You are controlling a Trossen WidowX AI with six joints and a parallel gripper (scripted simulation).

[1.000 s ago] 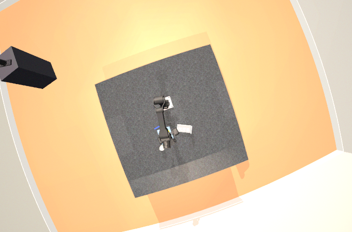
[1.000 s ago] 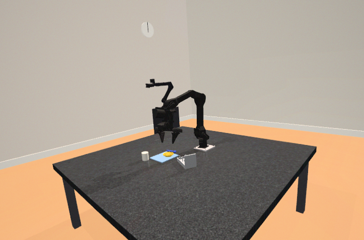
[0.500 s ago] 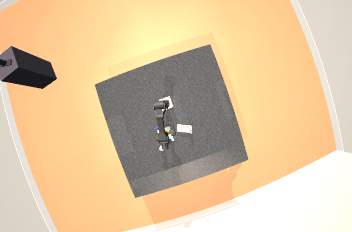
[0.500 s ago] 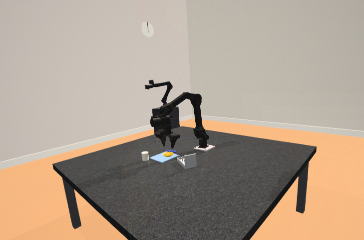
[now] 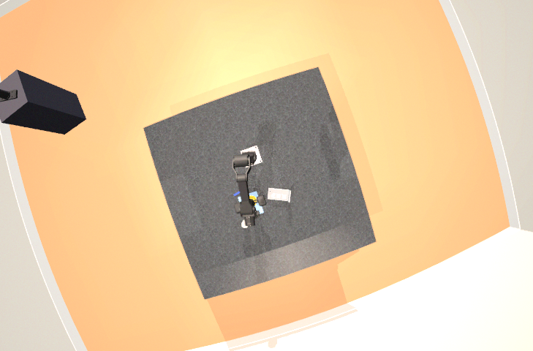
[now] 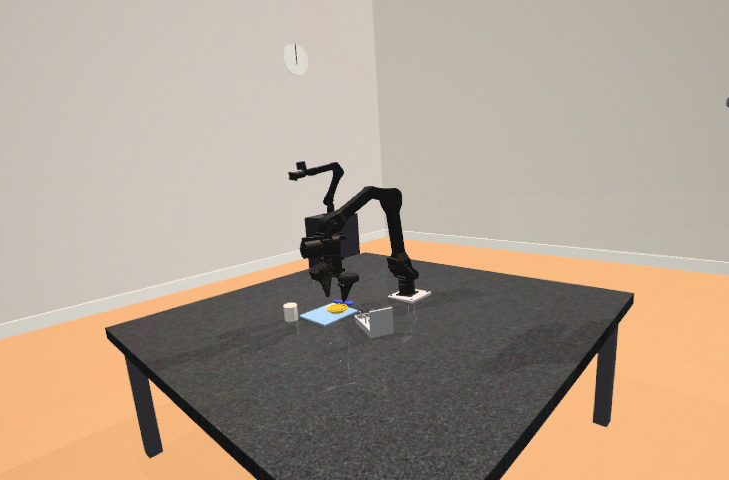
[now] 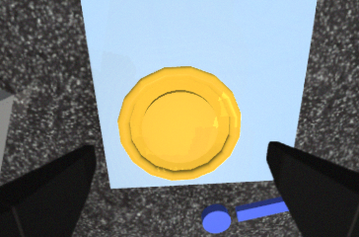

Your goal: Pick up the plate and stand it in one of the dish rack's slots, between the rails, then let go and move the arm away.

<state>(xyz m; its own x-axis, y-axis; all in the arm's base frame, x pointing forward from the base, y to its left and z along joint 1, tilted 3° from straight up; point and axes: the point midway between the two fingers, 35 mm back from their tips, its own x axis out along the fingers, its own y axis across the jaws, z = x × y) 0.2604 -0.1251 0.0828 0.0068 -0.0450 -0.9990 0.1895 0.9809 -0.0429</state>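
My gripper tip is now 4 cm above the yellow plate. Round my gripper tip: white cup (11 cm ahead, 11 cm to the right, 3 cm below); light blue mat (2 cm ahead, 2 cm to the right, 5 cm below); dish rack (4 cm ahead, 18 cm to the left, 3 cm below).
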